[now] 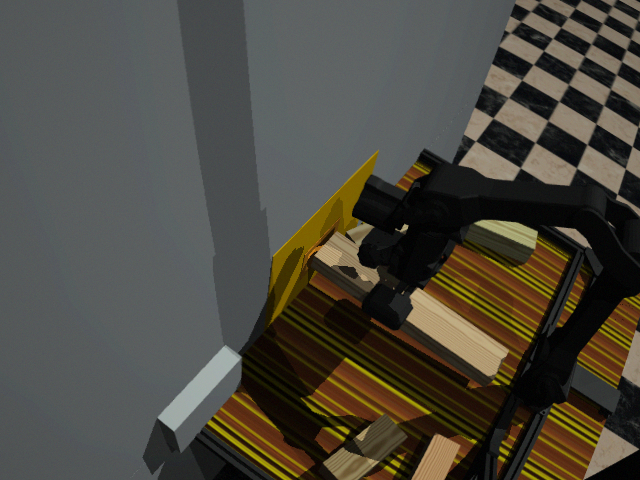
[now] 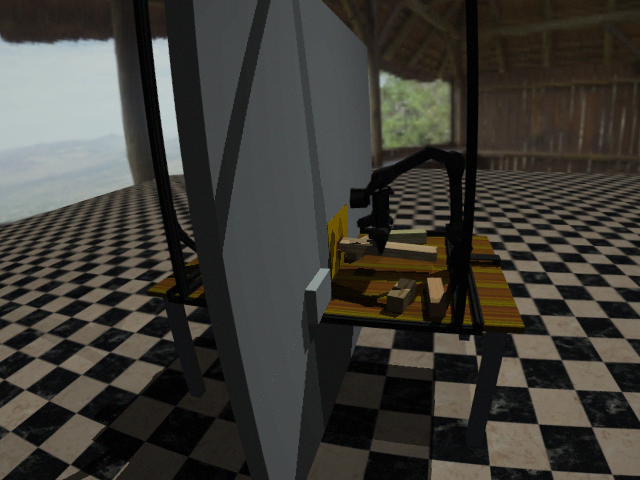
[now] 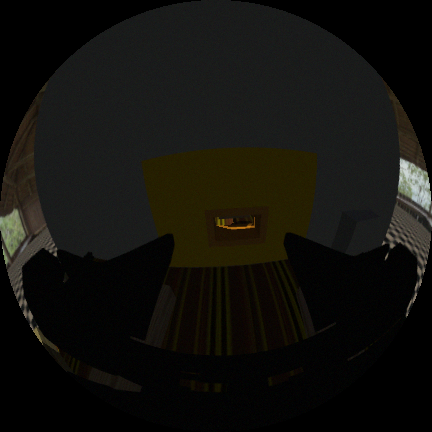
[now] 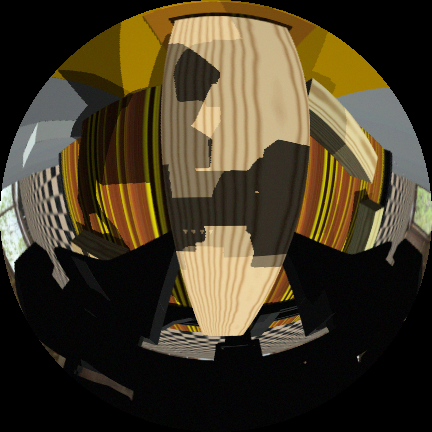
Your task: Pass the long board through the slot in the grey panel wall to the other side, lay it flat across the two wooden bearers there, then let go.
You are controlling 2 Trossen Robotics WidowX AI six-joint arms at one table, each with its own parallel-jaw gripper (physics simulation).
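Frame: origin at the left arm's base, x ahead, y right, z down, level; centimetres.
Where they show: left gripper, fingertip midpoint: [image 3: 230,239]; right gripper, fingertip midpoint: [image 2: 382,250] [image 4: 230,232]; right arm's base at its link origin: [image 1: 535,392].
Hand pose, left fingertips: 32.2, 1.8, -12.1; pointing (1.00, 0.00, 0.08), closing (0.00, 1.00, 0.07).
Observation:
Each offset is from my left fingertips to the centre of the thing, as dx, dy, dz. "spot": to the spot under its first point. Level surfaces: height alone.
The long pale board @(+33.7, +1.8, +6.1) [image 1: 451,333] [image 2: 409,250] [image 4: 235,120] lies level just above the striped table @(dz +14.0) [image 1: 375,386], pointing at the grey panel wall [image 1: 347,86] [image 2: 270,200] [image 3: 201,80]. Its front end is at the mouth of the slot [image 1: 322,242] in the yellow plate [image 1: 291,267] [image 3: 185,189] [image 4: 112,52]. My right gripper [image 1: 385,278] [image 2: 381,245] [image 4: 230,232] is shut on the board across its width, near the middle. My left gripper [image 3: 230,239] is open and empty on the wall's other side, facing the slot's rim @(spot: +11.0, +1.6, +7.8) [image 3: 236,239]. The bearers are hidden in the dark.
Loose wooden pieces lie on the right arm's side: a block @(+38.2, -28.5, +11.7) [image 1: 501,238] [image 2: 409,235] behind the board and two @(+40.3, +24.0, +11.7) [image 1: 366,448] @(spot: +49.8, +19.2, +9.6) [image 1: 437,459] near the front edge. A grey block @(spot: +18.3, +33.5, +4.0) [image 1: 199,395] [image 2: 317,292] sticks out of the wall. Black frame posts [image 2: 470,143] stand at the table's edge.

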